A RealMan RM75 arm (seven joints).
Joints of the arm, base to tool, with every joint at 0 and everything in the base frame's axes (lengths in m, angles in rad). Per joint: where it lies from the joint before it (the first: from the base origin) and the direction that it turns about. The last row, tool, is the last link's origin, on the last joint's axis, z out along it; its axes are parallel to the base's.
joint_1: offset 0.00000 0.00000 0.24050 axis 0 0 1
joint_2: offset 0.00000 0.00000 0.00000 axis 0 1 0
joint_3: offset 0.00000 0.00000 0.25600 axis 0 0 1
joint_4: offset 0.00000 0.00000 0.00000 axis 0 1 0
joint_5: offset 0.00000 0.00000 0.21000 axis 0 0 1
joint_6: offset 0.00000 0.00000 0.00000 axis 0 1 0
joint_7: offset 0.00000 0.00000 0.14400 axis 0 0 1
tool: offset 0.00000 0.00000 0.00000
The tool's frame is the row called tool.
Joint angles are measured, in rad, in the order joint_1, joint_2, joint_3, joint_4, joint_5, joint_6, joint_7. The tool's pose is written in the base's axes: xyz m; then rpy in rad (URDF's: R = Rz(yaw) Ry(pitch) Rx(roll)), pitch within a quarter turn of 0, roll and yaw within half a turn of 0. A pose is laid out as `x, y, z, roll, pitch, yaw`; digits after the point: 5 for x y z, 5 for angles.
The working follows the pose.
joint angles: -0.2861, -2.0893, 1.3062, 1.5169, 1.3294, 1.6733, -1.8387
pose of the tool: -0.09035, 0.26252, 0.05347, 3.05754, -0.77823, 0.07169
Where each joint sits with the arm in this pose, in the base's axes (m; each line is computed from the numbers above, not from the rounded line before):
joint_1: 0.0000 0.0000 0.2405
joint_2: 0.0000 0.0000 0.2405
joint_3: -0.2133 0.0628 0.1136
joint_4: -0.2133 0.0628 0.1136
joint_5: -0.1917 0.2674 0.1557
joint_6: -0.1917 0.2674 0.1557
joint_7: -0.0904 0.2625 0.0535
the tool: -0.0904 0.2625 0.0535

